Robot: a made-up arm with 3 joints. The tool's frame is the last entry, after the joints. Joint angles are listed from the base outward. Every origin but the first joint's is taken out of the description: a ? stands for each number. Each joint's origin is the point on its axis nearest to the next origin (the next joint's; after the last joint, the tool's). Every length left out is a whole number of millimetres.
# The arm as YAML. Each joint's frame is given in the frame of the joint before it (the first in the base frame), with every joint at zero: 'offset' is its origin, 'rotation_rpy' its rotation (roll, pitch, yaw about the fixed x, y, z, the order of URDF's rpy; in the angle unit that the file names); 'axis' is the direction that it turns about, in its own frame. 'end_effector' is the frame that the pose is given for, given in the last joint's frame.
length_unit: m
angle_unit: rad
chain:
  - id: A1
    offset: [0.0, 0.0, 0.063]
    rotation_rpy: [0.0, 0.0, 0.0]
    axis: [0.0, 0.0, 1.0]
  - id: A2
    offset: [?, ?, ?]
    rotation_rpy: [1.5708, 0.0, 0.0]
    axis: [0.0, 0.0, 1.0]
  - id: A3
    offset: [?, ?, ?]
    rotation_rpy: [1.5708, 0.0, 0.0]
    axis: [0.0, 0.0, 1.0]
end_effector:
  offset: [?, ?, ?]
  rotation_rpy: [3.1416, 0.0, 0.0]
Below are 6 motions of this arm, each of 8 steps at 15 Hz.
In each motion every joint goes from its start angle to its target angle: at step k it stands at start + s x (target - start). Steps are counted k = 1, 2, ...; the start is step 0. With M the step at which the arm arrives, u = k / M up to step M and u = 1 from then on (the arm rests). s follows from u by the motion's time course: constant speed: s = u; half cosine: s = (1 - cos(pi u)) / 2; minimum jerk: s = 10 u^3 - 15 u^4 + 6 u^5.
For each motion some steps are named. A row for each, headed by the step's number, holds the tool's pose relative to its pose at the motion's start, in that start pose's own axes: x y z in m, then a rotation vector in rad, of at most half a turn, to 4 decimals.
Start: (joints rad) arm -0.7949 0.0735 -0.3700
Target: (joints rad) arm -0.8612 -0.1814 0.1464
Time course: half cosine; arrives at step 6
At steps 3, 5, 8:
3: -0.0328 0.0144 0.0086 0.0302 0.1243 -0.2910
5: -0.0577 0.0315 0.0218 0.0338 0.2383 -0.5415
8: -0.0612 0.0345 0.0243 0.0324 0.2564 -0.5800

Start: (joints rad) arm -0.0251 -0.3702 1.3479
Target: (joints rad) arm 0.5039 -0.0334 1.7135
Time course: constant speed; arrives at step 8
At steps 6, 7, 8:
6: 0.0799 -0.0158 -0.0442 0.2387 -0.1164 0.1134
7: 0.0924 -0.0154 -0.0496 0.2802 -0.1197 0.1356
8: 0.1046 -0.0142 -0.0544 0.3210 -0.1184 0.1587

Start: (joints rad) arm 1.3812 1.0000 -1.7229
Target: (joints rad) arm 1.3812 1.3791 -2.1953
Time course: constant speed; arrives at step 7
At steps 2, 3, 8:
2: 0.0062 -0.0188 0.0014 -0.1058 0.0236 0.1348
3: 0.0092 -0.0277 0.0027 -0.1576 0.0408 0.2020
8: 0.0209 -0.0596 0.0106 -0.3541 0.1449 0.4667

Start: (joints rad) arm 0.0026 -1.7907 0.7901
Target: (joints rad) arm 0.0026 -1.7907 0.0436
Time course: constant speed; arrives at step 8
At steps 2, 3, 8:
2: 0.0125 0.0004 0.0000 0.0000 0.0000 0.1866
3: 0.0187 0.0015 0.0000 0.0000 0.0000 0.2799
8: 0.0466 0.0151 0.0000 0.0000 0.0000 0.7465

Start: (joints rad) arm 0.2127 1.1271 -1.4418
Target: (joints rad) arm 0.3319 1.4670 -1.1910
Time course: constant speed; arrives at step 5
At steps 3, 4, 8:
3: 0.0006 -0.0289 0.0133 -0.1860 -0.1075 -0.1259
4: 0.0009 -0.0381 0.0189 -0.2442 -0.1507 -0.1703
8: 0.0011 -0.0469 0.0249 -0.3001 -0.1974 -0.2157

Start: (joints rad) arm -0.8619 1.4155 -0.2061
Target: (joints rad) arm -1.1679 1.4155 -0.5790
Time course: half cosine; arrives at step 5
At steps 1, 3, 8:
1: 0.0023 -0.0029 -0.0028 -0.0281 0.0064 0.0311
3: 0.0148 -0.0199 -0.0182 -0.1877 0.0639 0.2123
8: 0.0219 -0.0307 -0.0271 -0.2805 0.1161 0.3227

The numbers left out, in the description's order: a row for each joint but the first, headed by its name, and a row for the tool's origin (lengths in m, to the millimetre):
A2: -0.075 0.164 0.0
A3: -0.062 -0.177 0.0
tool: -0.004 0.067 0.0

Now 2 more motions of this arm.
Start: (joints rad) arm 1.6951 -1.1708 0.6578
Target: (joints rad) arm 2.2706 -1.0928 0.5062
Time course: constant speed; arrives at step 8
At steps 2, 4, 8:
2: 0.0264 -0.0337 -0.0141 -0.0944 -0.0943 0.0952
4: 0.0556 -0.0667 -0.0221 -0.1916 -0.1844 0.1926
8: 0.1199 -0.1276 -0.0198 -0.3952 -0.3512 0.3927

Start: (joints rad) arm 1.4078 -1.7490 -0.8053
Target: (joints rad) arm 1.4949 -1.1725 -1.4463
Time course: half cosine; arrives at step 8
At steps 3, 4, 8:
3: 0.0305 -0.0273 -0.0018 -0.1567 -0.0891 0.1949
4: 0.0490 -0.0426 0.0010 -0.2630 -0.1286 0.3167
8: 0.0935 -0.0744 0.0187 -0.5675 -0.1717 0.6322

